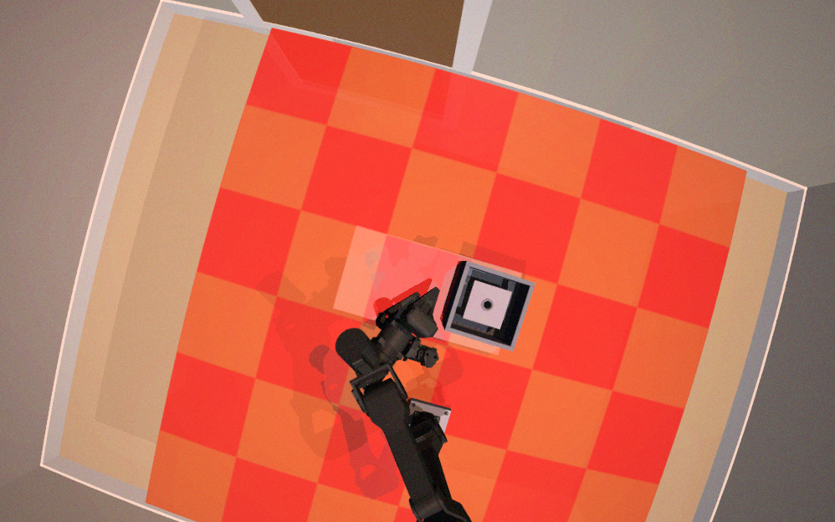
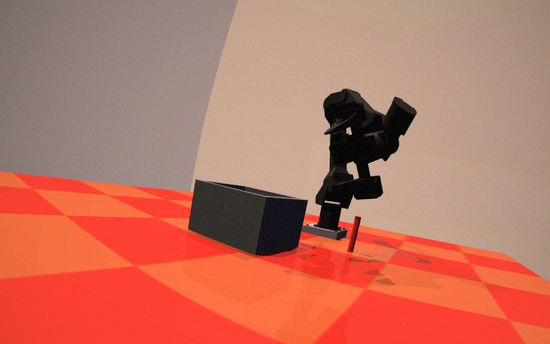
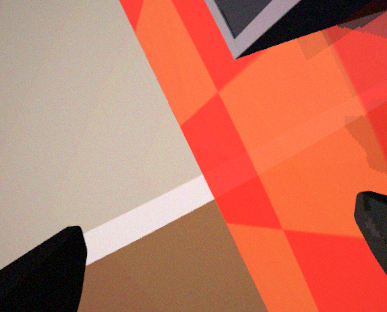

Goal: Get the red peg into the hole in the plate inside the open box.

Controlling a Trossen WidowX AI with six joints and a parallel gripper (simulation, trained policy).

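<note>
The red peg lies 16 cm behind my gripper tip, 3 cm to the left of it and 14 cm below it. Round my gripper tip: dark grey box (14 cm to the right, 15 cm below).
</note>
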